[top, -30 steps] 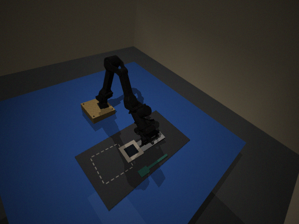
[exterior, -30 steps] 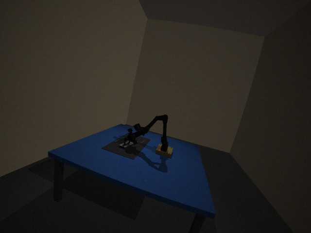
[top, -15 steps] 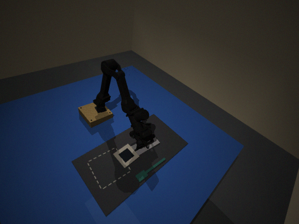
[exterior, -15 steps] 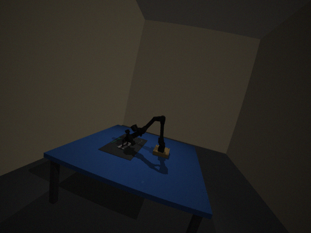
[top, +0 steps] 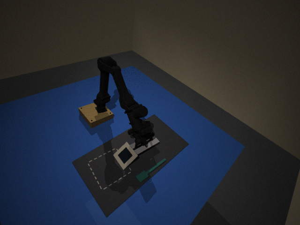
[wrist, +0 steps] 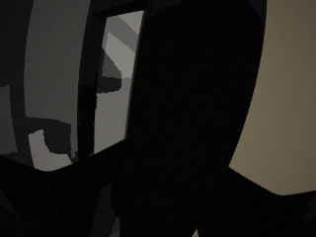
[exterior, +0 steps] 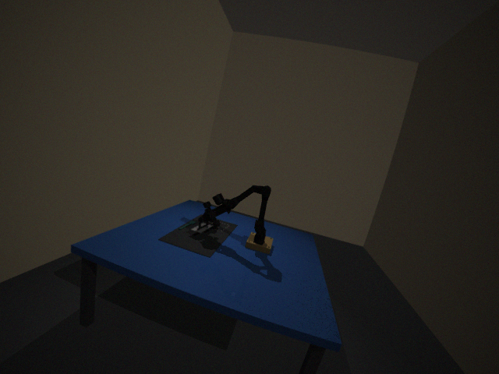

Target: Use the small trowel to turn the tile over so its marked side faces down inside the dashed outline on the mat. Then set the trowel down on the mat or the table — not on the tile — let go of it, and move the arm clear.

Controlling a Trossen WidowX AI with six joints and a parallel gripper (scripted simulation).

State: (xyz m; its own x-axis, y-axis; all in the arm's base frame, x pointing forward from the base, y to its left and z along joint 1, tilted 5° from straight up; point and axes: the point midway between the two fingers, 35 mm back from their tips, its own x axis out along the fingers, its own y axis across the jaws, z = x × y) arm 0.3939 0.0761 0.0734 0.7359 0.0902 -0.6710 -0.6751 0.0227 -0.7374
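Now: gripper tip 12 cm short of the green long-handled tool, 9 cm above it and 3 cm to the left of it. The rest, counted from my gripper tip: trowel 3 cm behind, 1 cm below; square tile 11 cm to the right, 6 cm below, 2 cm behind; dark mat 11 cm below, 2 cm to the right, 2 cm behind.
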